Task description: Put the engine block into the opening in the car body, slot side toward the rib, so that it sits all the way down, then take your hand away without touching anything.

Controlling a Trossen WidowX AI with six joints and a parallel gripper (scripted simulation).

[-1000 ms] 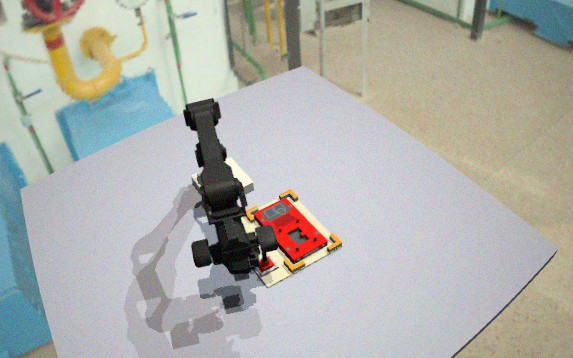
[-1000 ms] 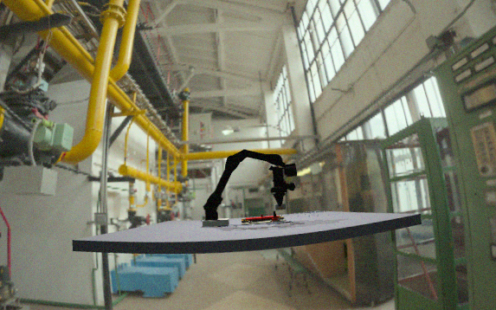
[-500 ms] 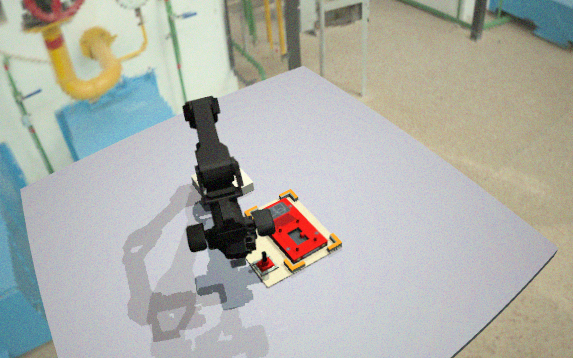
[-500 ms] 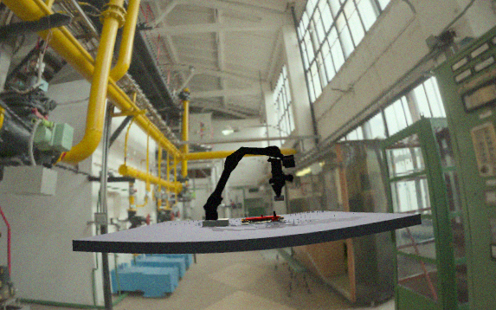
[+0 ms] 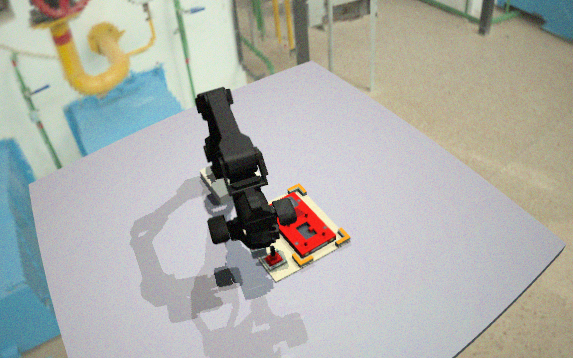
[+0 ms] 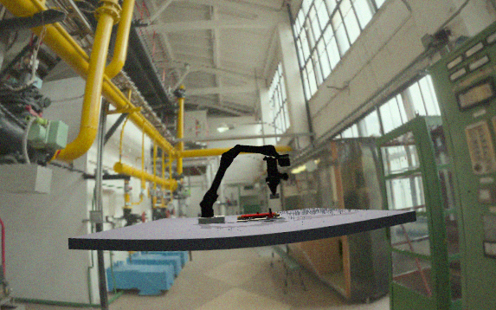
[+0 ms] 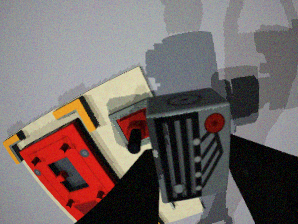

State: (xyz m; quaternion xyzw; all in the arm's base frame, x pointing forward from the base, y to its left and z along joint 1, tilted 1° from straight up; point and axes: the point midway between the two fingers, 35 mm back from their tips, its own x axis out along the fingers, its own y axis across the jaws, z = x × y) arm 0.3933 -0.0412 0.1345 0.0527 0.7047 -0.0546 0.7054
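The black peg is 100 mm below my gripper tip, 50 mm to the left of it and 30 mm behind it. From my gripper tip the other things lie so: engine block: 10 mm below.
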